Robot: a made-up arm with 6 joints.
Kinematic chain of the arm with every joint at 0, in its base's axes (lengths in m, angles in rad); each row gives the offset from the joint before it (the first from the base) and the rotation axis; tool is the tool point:
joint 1: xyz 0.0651 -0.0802 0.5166 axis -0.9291 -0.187 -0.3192
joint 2: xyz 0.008 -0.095 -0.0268 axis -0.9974 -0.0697 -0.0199
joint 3: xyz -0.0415 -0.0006 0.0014 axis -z
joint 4: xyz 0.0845 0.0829 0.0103 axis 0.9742 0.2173 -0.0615
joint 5: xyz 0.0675 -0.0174 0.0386 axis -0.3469 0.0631 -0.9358
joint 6: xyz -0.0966 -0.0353 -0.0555 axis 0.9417 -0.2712 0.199
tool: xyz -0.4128 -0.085 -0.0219
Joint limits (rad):
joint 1: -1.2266..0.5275
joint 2: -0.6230..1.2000
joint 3: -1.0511..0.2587
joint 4: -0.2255..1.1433
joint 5: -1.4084..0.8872
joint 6: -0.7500..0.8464
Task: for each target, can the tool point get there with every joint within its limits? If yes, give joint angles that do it. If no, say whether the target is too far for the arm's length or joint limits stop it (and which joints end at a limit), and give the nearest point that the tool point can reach.
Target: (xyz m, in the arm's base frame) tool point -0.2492 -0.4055 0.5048
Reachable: yes | joints 0.0001 0.6506 -0.1063 0.2199 -0.3375 0.0809
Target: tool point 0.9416 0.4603 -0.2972
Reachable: no: too far | nearest point 0.3604 0.0973 0.1449 | short by 0.815 m
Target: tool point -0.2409 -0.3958 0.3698
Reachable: yes | joints 0.3920 -0.4241 0.1577 -0.0256 -0.6164 0.1646
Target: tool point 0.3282 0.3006 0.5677
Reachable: no: joint limits stop it (at a limit: joint 1, joint 2, joint 3, joint 5) | nearest point 0.2716 0.2944 0.3982 | short by 0.179 m
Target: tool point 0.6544 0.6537 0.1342
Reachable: no: too far | nearest point 0.3150 0.2424 0.2826 | short by 0.554 m
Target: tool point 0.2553 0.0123 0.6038
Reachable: no: joint limits stop it (at a limit: joint 1, joint 2, joint 3, joint 4, joint 6) | nearest point 0.3017 -0.1242 0.8112 | short by 0.253 m
